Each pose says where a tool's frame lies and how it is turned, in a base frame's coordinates. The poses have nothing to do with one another.
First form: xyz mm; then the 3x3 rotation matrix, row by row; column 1 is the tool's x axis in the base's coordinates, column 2 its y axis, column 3 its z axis. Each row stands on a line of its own.
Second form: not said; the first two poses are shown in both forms.
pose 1, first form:
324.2, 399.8, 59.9
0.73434, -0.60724, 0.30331
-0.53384, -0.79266, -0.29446
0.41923, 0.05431, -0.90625
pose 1, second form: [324.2, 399.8, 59.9, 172.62, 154.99, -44.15]
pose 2, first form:
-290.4, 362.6, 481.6
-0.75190, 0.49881, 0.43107
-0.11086, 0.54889, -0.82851
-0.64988, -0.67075, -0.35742
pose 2, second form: [-290.4, 362.6, 481.6, -45.91, 110.94, -62.51]
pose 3, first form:
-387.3, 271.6, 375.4
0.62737, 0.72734, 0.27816
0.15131, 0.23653, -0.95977
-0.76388, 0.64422, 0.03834
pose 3, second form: [-387.3, 271.6, 375.4, 40.14, 87.80, -73.84]
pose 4, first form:
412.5, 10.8, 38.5
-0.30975, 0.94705, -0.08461
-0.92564, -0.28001, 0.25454
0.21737, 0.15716, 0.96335
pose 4, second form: [412.5, 10.8, 38.5, 144.13, 15.56, 108.39]
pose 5, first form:
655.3, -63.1, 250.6
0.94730, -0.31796, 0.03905
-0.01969, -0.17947, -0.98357
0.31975, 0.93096, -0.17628
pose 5, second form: [655.3, -63.1, 250.6, 108.96, 100.15, -87.73]
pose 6, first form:
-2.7, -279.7, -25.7
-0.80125, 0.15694, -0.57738
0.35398, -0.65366, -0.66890
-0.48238, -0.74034, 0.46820
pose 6, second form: [-2.7, -279.7, -25.7, -56.91, 62.08, -130.80]
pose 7, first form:
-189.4, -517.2, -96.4
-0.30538, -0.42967, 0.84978
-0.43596, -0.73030, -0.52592
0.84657, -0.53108, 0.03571
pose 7, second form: [-189.4, -517.2, -96.4, -147.90, 87.95, -31.75]
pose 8, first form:
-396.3, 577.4, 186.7
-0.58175, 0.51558, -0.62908
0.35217, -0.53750, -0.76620
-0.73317, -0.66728, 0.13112
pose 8, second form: [-396.3, 577.4, 186.7, -42.31, 82.47, -129.39]
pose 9, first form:
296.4, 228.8, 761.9
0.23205, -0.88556, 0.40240
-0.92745, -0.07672, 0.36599
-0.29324, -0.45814, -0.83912
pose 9, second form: [296.4, 228.8, 761.9, -57.38, 147.05, 42.29]
